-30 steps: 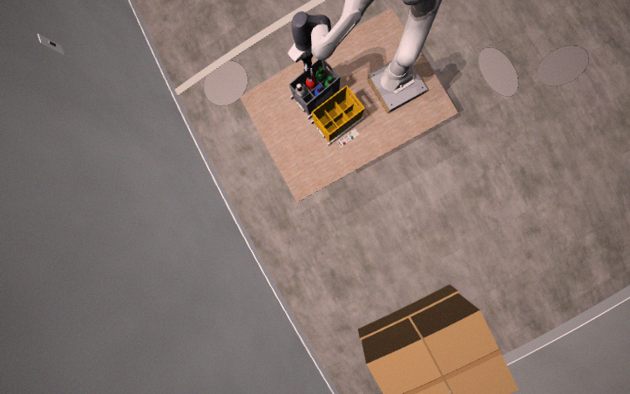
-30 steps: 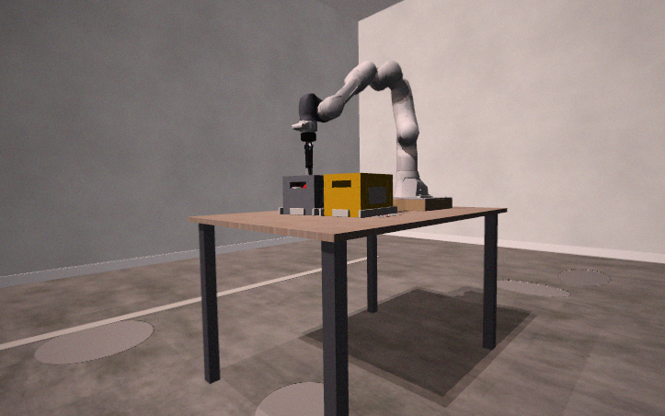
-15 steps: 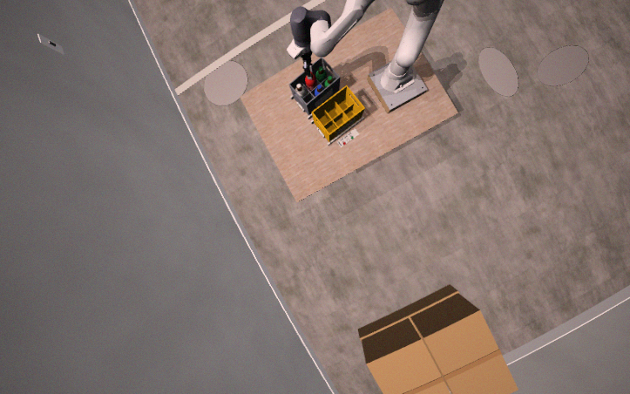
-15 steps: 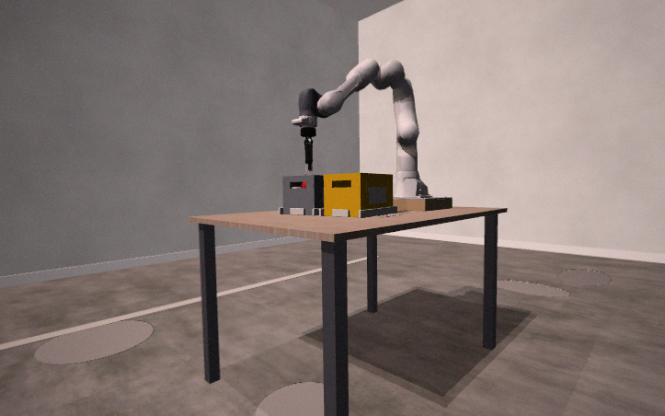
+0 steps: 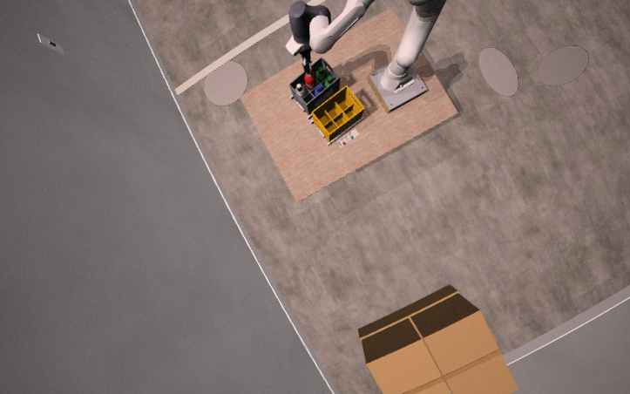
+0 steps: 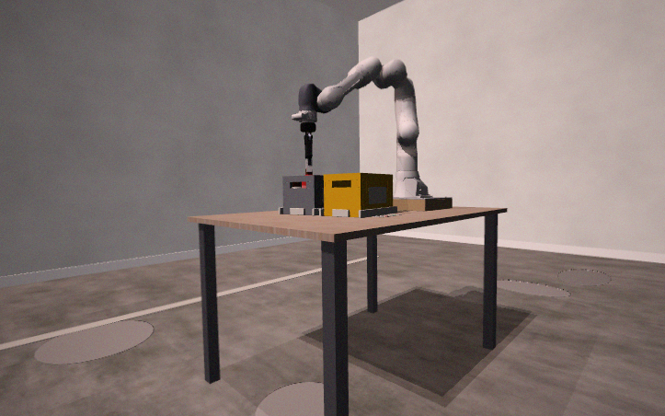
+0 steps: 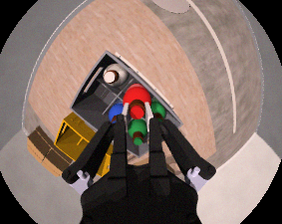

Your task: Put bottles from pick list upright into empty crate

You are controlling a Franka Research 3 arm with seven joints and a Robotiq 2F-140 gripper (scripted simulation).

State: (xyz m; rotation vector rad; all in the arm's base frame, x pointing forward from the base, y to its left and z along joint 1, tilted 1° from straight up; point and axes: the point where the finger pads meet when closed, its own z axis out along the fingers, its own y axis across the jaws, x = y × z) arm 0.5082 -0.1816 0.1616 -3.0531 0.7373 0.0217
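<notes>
The red bottle lies 80 mm below my hand. The rest, counted from my hand: blue bottle 30 mm behind, 80 mm to the left, 140 mm below; then white bottle 90 mm ahead, 20 mm to the left, 140 mm below; then grey crate 10 mm behind, 40 mm to the left, 150 mm below.
</notes>
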